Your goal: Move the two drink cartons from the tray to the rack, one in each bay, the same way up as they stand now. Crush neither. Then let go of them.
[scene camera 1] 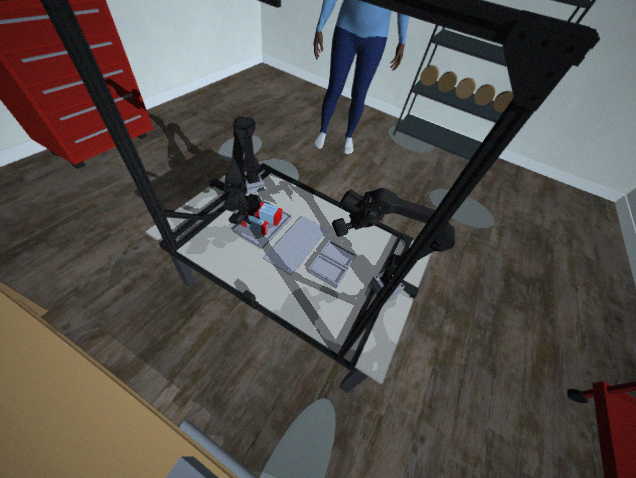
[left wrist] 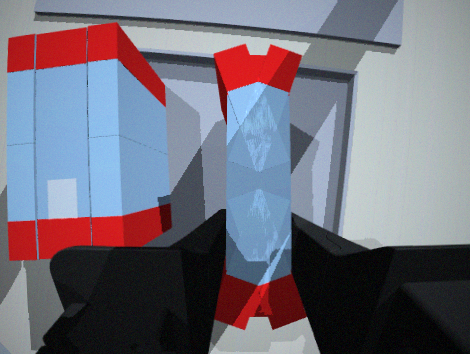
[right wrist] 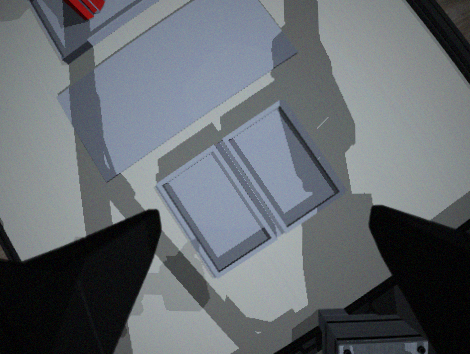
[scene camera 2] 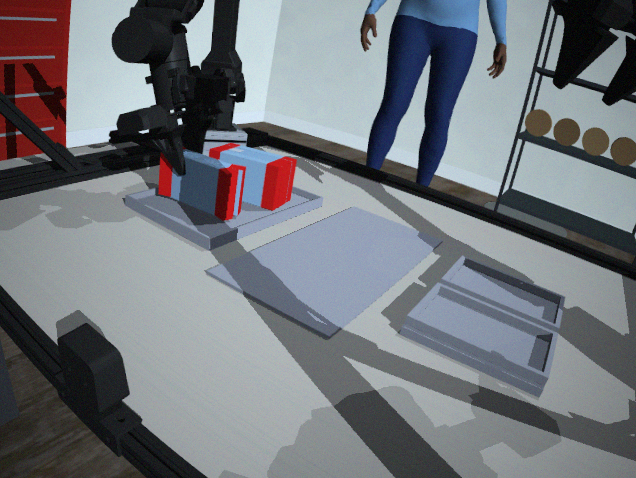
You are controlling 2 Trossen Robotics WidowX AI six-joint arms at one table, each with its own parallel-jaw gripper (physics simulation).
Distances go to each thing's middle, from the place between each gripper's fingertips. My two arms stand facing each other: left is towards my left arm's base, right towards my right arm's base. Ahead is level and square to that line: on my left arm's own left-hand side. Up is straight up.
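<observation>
The shallow grey tray (scene camera 2: 206,230) is 420 mm to the left of my right hand, 90 mm behind it and 260 mm below it. As for the flat grey mat (scene camera 2: 323,276), that's 210 mm to the left of my right hand, 40 mm behind it and 270 mm below it.
From my left hand, the flat grey mat is 100 mm ahead, 220 mm to the right and 50 mm below. And that left hand is 20 mm to the left of the shallow grey tray, 60 mm short of it and 50 mm above it.
</observation>
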